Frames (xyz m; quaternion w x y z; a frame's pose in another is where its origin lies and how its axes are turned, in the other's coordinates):
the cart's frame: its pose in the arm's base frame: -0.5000 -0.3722 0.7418 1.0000 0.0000 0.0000 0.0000
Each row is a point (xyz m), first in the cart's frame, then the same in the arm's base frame.
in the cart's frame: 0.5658 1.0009 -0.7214
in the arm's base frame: 0.0658 0.6287 0.0204
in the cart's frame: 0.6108 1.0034 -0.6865
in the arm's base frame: 0.1108 0.6312 0.0553
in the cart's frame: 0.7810 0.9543 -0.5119
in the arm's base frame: 0.2810 0.5821 0.2299
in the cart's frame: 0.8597 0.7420 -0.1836
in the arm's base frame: 0.3597 0.3698 0.5582
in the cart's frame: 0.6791 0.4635 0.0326
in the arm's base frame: 0.1791 0.0913 0.7744
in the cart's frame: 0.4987 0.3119 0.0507
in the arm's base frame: -0.0013 -0.0603 0.7925
